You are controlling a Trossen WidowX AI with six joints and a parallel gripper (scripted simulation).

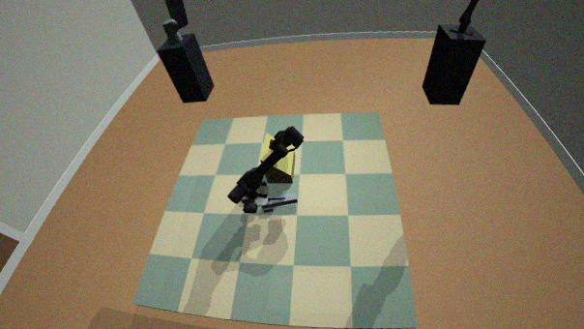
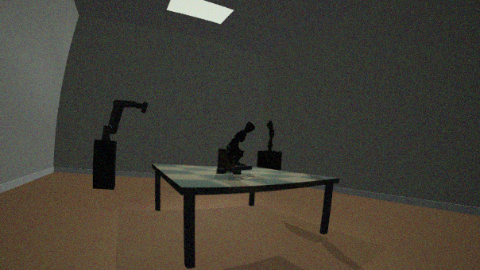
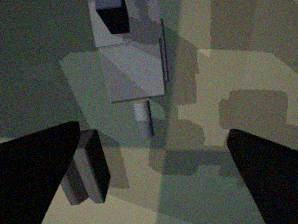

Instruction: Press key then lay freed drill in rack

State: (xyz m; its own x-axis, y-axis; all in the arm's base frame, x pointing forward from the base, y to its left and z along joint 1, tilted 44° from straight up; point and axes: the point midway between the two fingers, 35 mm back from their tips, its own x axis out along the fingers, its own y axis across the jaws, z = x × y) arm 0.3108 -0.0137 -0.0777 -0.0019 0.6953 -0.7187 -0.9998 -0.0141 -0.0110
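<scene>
Right now my gripper tip is 20 mm past the drill, 40 mm to the right of it and 30 mm above it. From my gripper tip the other things lie so: dark round housing: 30 mm behind, 100 mm to the left, 40 mm below.
</scene>
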